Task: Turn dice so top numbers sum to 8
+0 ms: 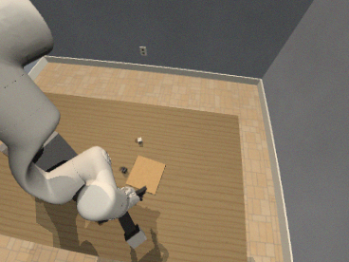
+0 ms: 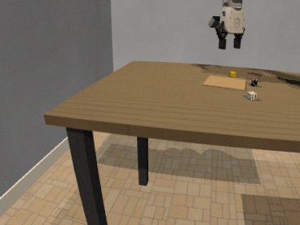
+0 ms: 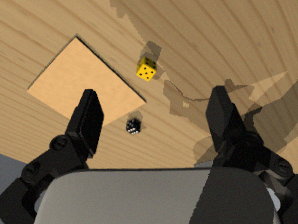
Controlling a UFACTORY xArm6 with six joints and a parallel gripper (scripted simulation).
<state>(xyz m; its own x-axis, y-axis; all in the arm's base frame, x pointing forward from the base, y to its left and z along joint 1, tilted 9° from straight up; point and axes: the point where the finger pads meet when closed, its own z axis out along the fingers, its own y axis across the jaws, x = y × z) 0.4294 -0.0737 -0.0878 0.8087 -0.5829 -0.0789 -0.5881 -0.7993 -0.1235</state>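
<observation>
My gripper is now 20 mm past the yellow die, 30 mm to the right of it and 110 mm above it. From my hand the other things lie so: black die (100 mm behind, 130 mm to the left, 110 mm below); tan mat (140 mm to the left, 110 mm below); white die (90 mm behind, 280 mm to the left, 110 mm below).
</observation>
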